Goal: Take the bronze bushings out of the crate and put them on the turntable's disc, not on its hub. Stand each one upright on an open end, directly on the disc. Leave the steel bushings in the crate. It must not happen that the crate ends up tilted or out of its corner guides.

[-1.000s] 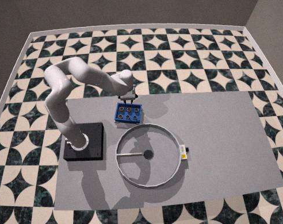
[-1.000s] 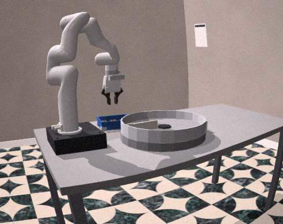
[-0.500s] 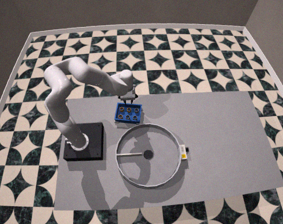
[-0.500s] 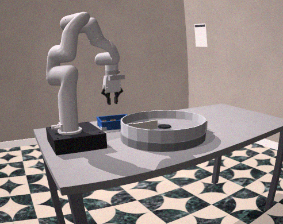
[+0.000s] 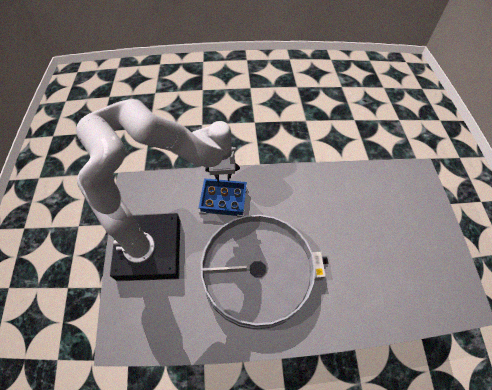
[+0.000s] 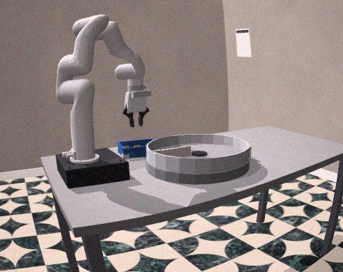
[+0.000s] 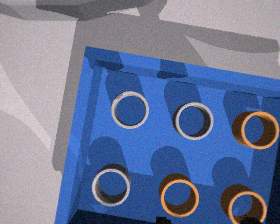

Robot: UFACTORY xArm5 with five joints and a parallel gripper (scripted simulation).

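The blue crate lies 12 cm below my hand and 3 cm to the right of it. Round my hand: turntable: 37 cm to the right, 11 cm ahead, 9 cm below.
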